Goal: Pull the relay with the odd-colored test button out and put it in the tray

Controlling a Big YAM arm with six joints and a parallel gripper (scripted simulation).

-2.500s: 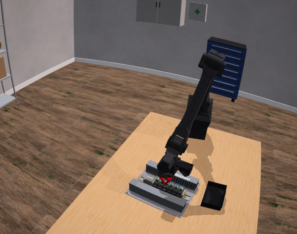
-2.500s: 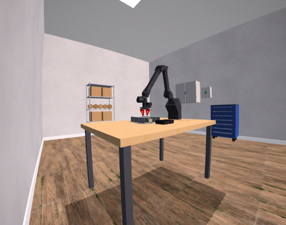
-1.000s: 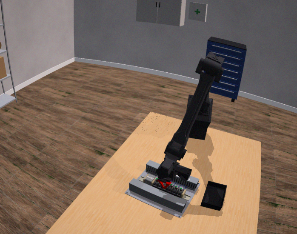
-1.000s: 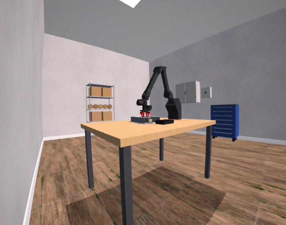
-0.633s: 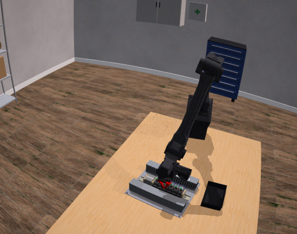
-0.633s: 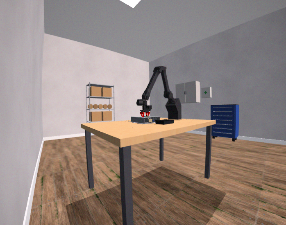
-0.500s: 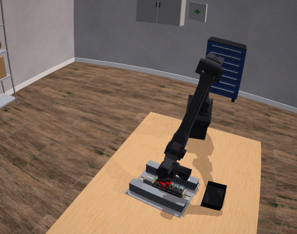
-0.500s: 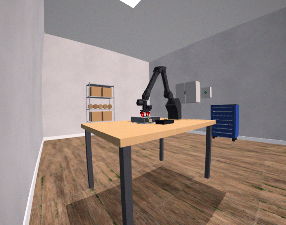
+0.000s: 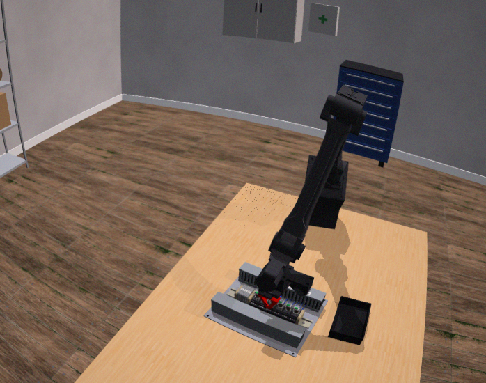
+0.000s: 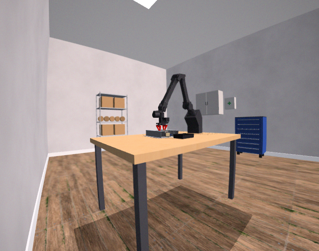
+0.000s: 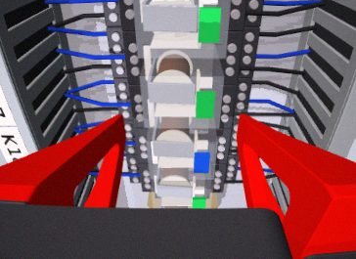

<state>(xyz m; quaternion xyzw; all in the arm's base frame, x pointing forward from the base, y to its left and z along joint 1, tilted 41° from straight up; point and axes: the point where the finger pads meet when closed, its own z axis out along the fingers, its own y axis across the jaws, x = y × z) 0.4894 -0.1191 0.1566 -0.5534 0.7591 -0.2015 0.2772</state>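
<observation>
The relay lies right at my hand. Also, from my hand: black tray (10 mm ahead, 260 mm to the left, 30 mm below).
</observation>
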